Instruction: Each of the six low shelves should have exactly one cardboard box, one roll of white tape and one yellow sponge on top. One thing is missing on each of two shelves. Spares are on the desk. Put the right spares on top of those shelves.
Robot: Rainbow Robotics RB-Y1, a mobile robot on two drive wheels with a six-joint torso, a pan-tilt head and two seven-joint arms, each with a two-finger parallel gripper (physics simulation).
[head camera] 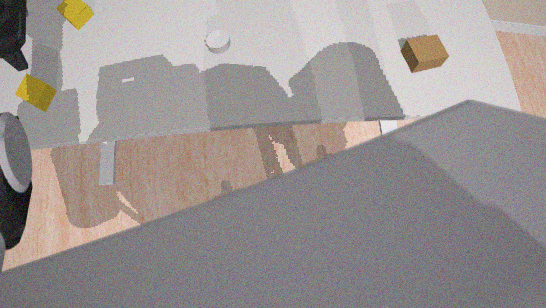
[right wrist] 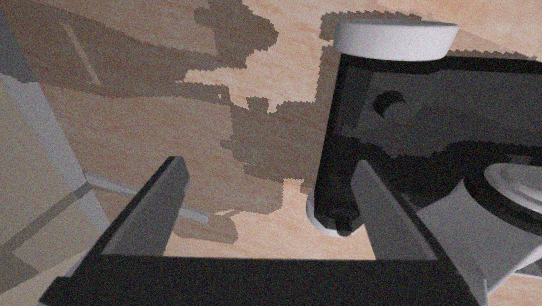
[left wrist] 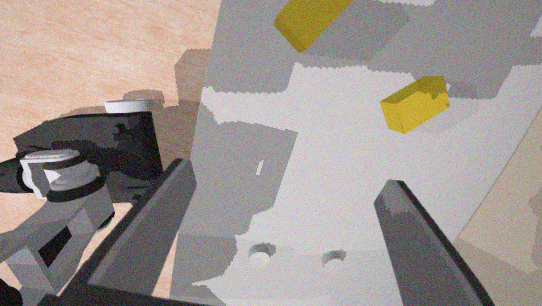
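Observation:
Two yellow sponges, one point(head camera: 75, 13) point(left wrist: 417, 105) and another point(head camera: 35, 93) point(left wrist: 312, 20), lie apart on the white desk point(head camera: 150, 30) point(left wrist: 340, 160). A roll of white tape point(head camera: 218, 41) stands near the top middle of the head view, and a cardboard box point(head camera: 425, 53) at its upper right. Two white tape rolls point(left wrist: 261, 256) point(left wrist: 334, 259) show low in the left wrist view. My left gripper point(left wrist: 287, 182) is open and empty above the desk; part of it shows at the head view's left edge. My right gripper point(right wrist: 270, 169) is open and empty above the floor. The low shelves do not show.
A large grey surface point(head camera: 280, 240) hides the lower part of the head view. The desk's edge crosses that view above a wooden floor point(head camera: 170, 175) point(right wrist: 280, 230). The robot's black base point(right wrist: 430, 115) point(left wrist: 100, 135), with a white round part point(right wrist: 395, 42), shows in both wrist views.

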